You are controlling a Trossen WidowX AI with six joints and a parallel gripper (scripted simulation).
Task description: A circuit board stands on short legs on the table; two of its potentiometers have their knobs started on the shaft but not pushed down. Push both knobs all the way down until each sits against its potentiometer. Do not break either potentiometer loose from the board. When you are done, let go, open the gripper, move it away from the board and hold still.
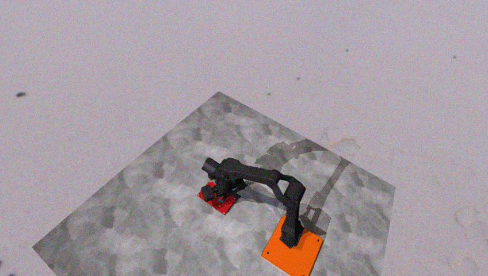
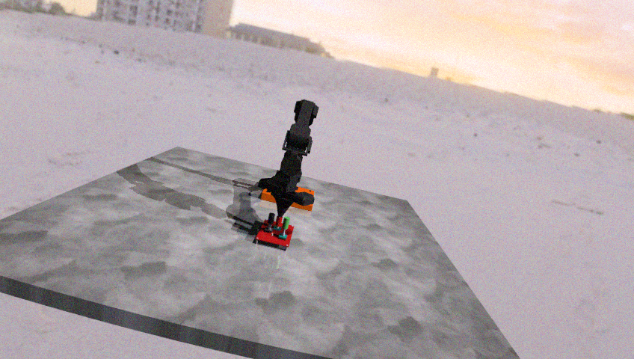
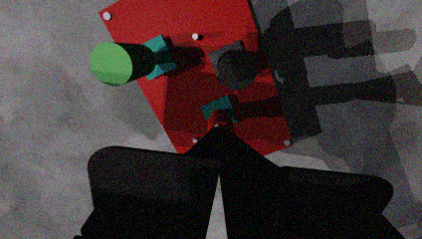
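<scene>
Now: the red knob 1 cm below my gripper tip. From my gripper tip the other things lie so: green knob: 5 cm ahead, 3 cm to the left, 1 cm above.
</scene>
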